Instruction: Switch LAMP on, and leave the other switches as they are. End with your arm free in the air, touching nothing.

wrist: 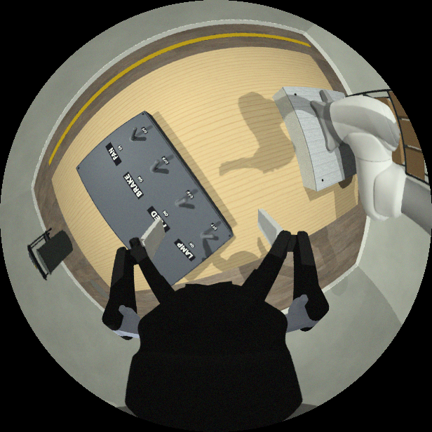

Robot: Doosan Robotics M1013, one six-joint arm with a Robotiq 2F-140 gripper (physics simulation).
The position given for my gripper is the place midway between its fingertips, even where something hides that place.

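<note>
Here is my gripper (209, 222), and the scene also has a dark grey switch panel (116, 173) in it.
</note>
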